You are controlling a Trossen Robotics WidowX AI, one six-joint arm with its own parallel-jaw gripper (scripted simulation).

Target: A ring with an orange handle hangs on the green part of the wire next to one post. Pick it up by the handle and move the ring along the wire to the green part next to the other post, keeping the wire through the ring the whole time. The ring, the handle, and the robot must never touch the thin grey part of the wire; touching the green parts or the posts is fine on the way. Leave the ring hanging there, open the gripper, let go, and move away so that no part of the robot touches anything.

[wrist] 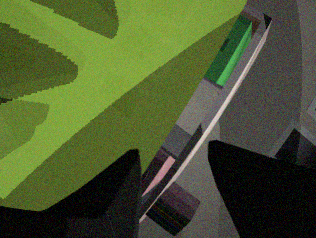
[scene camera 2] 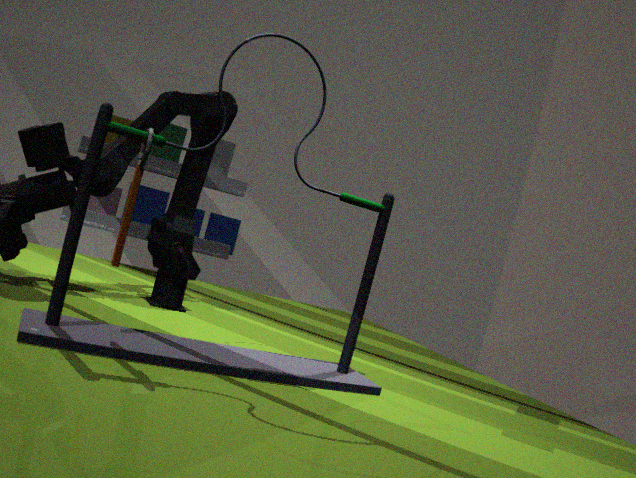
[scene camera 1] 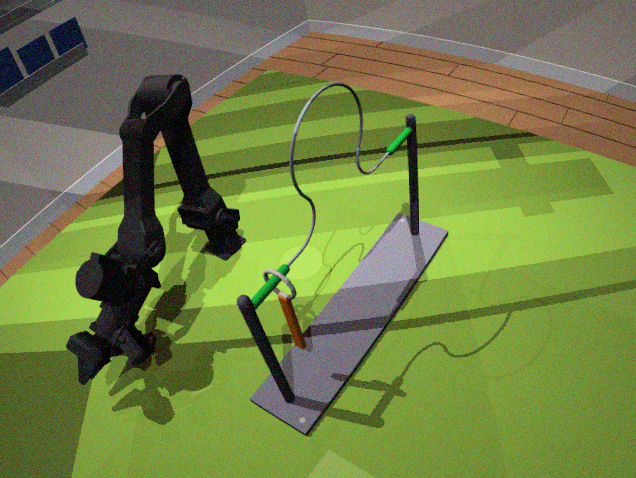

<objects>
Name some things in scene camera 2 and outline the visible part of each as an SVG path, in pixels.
My gripper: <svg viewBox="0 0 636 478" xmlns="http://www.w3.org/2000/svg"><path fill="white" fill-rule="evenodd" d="M25 175L18 176L16 181L0 185L0 255L3 262L15 259L20 254L19 249L26 248L28 242L26 234L21 229L21 225L34 220L35 214L40 213L34 198L31 177L26 178Z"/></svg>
A ring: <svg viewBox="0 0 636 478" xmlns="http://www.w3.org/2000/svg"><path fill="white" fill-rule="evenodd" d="M152 128L146 131L148 133L147 142L142 141L137 161L138 167L135 169L130 186L125 213L112 257L112 266L119 267L123 254L124 242L142 180L144 166L148 160L153 143L154 130Z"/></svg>
</objects>
